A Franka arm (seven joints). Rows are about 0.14 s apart.
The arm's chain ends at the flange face. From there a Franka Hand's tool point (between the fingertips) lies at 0.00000 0.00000 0.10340 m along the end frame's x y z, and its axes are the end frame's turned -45 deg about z.
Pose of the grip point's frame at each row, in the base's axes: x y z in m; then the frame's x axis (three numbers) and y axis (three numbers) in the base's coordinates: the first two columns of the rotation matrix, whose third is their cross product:
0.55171 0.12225 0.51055 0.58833 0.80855 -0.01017 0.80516 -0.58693 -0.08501
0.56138 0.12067 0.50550 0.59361 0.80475 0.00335 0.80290 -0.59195 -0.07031
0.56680 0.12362 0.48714 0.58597 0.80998 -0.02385 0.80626 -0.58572 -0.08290
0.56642 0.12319 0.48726 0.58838 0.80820 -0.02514 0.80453 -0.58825 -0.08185
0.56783 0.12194 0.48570 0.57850 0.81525 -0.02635 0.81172 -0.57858 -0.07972
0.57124 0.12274 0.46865 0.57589 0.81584 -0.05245 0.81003 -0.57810 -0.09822
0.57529 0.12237 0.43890 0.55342 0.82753 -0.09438 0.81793 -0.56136 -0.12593
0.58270 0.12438 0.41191 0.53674 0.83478 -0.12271 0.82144 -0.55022 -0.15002
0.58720 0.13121 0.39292 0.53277 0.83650 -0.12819 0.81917 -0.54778 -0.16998
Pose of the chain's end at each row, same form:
0.55943 0.11793 0.61357 0.98535 0.15671 -0.06730 0.15332 -0.98675 -0.05292
0.56703 0.11608 0.60864 0.98748 0.15047 -0.04735 0.14799 -0.98762 -0.05209
0.57519 0.12059 0.59015 0.98446 0.15858 -0.07548 0.15577 -0.98691 -0.04175
0.57479 0.12030 0.59028 0.98494 0.15553 -0.07565 0.15284 -0.98744 -0.04010
0.57613 0.11938 0.58873 0.98303 0.16735 -0.07500 0.16491 -0.98559 -0.03774
0.58266 0.12128 0.57141 0.97999 0.16811 -0.10654 0.16556 -0.98566 -0.03236
0.59154 0.12315 0.54101 0.96969 0.18821 -0.15578 0.18704 -0.98209 -0.02231
0.60263 0.12648 0.51335 0.96038 0.20121 -0.19285 0.20131 -0.97934 -0.01931
0.60916 0.13270 0.49395 0.95597 0.20416 -0.21084 0.20252 -0.97883 -0.02955

